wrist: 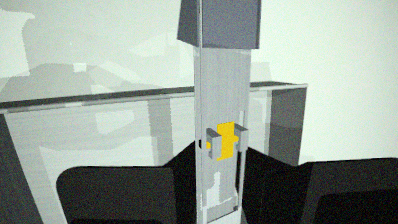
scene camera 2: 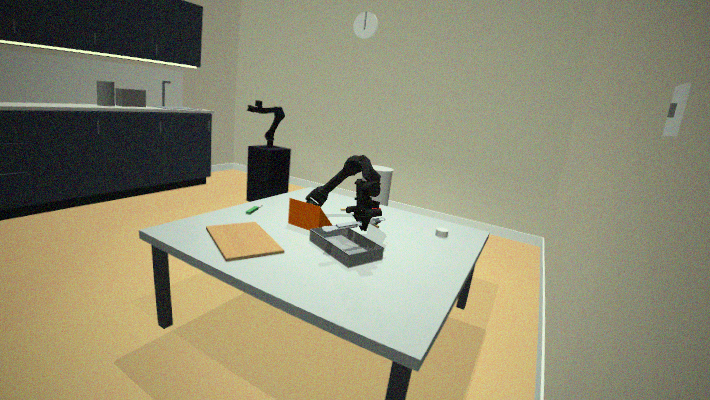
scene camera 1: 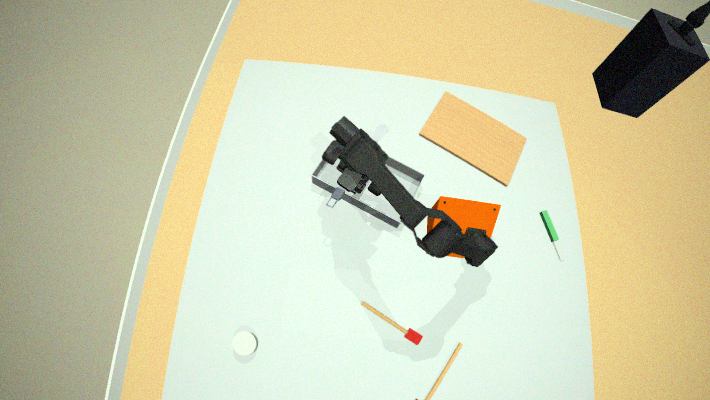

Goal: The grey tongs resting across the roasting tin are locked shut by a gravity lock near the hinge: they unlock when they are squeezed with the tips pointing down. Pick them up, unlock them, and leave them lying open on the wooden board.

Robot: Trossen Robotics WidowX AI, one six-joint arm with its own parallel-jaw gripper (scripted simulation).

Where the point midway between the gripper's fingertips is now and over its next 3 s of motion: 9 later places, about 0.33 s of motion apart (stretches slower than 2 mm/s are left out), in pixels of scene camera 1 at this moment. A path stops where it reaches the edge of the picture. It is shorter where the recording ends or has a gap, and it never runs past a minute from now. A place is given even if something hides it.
The gripper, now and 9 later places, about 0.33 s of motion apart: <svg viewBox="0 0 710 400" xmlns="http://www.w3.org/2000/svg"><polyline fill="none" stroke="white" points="348,178 351,179 353,181 356,177 371,156 390,139 406,131 420,125 440,120 459,120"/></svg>
